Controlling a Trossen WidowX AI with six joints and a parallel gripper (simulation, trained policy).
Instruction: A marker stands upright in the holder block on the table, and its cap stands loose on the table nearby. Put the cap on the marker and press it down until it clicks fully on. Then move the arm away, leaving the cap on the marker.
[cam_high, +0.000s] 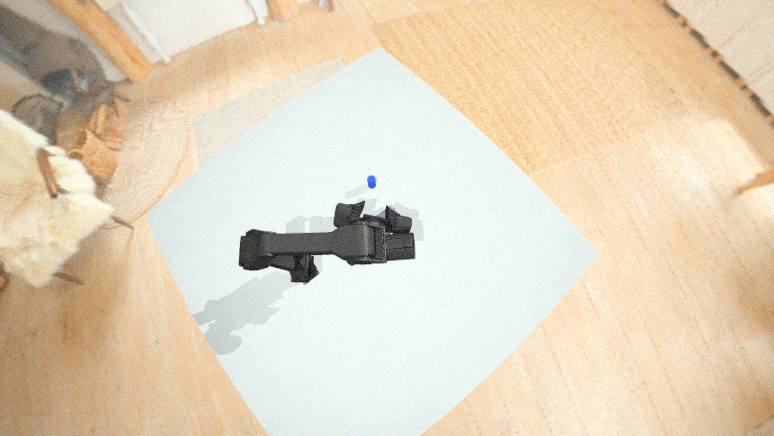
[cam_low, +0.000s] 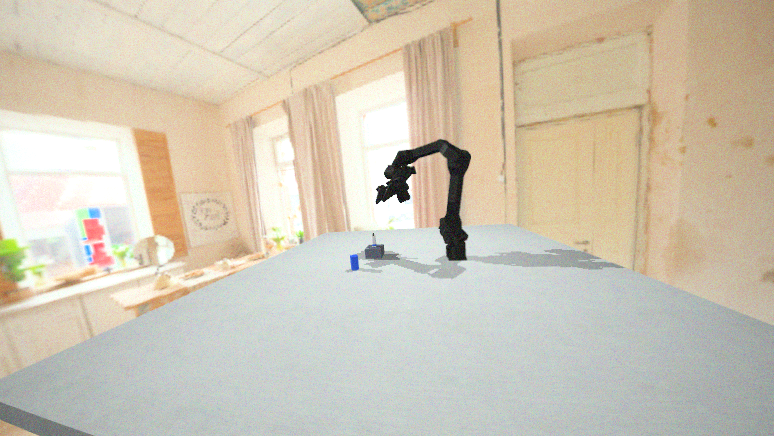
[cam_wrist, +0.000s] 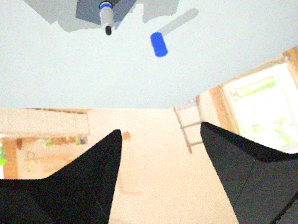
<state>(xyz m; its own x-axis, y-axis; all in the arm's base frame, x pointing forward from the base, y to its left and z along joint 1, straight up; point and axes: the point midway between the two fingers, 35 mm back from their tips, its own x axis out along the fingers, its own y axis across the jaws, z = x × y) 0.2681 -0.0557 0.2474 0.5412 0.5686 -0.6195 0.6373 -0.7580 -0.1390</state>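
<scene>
The blue cap lies 8 cm ahead of my gripper tip, 14 cm to the left of it and 20 cm below it. Round my gripper tip: grey holder block: 4 cm ahead, 1 cm to the right, 21 cm below; white marker: 4 cm ahead, 1 cm to the right, 15 cm below.
</scene>
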